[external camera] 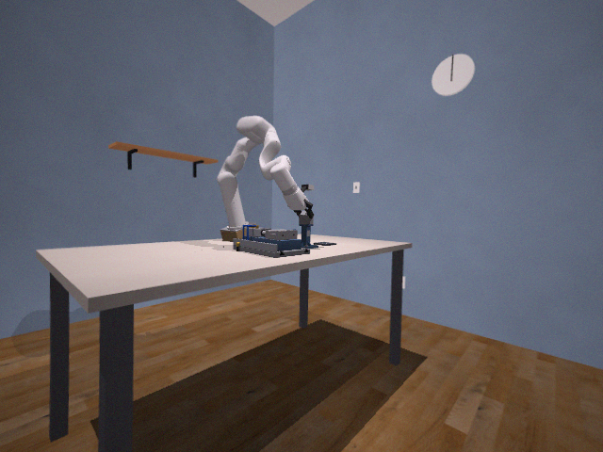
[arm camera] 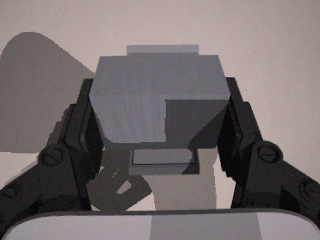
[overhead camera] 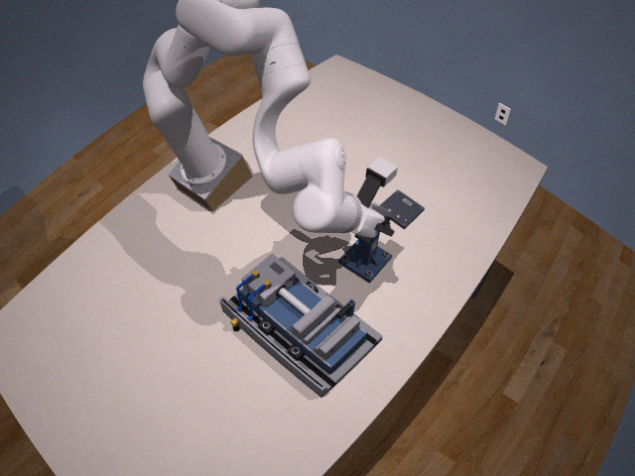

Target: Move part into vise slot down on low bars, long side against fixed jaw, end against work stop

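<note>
Right now my hand is 1 cm to the right of the part and 1 cm above it. Also, from my hand: white cylinder rod (3 cm ahead, 22 cm to the right, 9 cm below); blue post (10 cm ahead, 14 cm to the right, 10 cm below); work stop (11 cm ahead, 16 cm to the right, 7 cm below).
</note>
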